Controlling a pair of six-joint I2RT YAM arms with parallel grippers.
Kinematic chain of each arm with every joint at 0, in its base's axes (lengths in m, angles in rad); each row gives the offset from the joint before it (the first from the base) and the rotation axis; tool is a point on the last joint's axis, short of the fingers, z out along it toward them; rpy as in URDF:
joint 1: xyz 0 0 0.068 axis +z
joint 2: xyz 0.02 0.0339 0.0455 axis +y
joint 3: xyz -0.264 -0.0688 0 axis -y
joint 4: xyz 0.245 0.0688 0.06 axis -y
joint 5: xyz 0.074 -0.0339 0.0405 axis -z
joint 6: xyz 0.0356 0 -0.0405 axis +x
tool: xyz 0 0 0 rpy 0 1.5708 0
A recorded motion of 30 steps. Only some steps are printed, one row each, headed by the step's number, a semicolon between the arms.
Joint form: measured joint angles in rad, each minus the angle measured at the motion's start. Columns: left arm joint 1, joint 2, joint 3, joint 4, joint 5, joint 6; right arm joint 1, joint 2, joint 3, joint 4, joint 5, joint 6.
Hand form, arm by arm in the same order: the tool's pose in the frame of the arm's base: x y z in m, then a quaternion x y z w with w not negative. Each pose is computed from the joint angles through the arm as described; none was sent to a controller.
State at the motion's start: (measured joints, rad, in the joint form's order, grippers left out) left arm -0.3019 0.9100 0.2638 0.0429 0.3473 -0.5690; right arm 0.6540 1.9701 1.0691 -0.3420 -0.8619 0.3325
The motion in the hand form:
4: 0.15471 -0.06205 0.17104 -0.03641 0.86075 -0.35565 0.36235; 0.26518 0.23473 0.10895 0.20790 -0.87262 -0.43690 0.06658
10: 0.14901 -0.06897 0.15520 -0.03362 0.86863 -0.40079 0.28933; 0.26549 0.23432 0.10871 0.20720 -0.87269 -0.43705 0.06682
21: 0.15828 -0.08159 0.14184 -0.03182 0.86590 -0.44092 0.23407; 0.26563 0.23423 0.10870 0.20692 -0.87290 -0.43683 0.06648
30: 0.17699 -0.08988 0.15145 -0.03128 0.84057 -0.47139 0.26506; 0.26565 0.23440 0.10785 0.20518 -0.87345 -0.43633 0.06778
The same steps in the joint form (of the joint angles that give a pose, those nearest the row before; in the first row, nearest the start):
4: -0.0015 -0.1244 -0.0137 -0.0546 0.0263 -0.0305; -0.0065 0.0038 0.0000 0.0016 -0.0103 0.0000
10: -0.0301 -0.0748 -0.0465 -0.0416 0.1389 -0.0954; -0.0080 0.0046 0.0000 0.0012 -0.0111 -0.0003
21: -0.0652 0.0992 -0.0504 0.1126 0.2270 -0.1659; -0.0084 0.0046 0.0000 0.0015 -0.0103 0.0000
30: -0.0690 0.1995 -0.0160 0.2983 0.2362 -0.2208; -0.0080 0.0073 0.0000 0.0030 -0.0099 0.0038

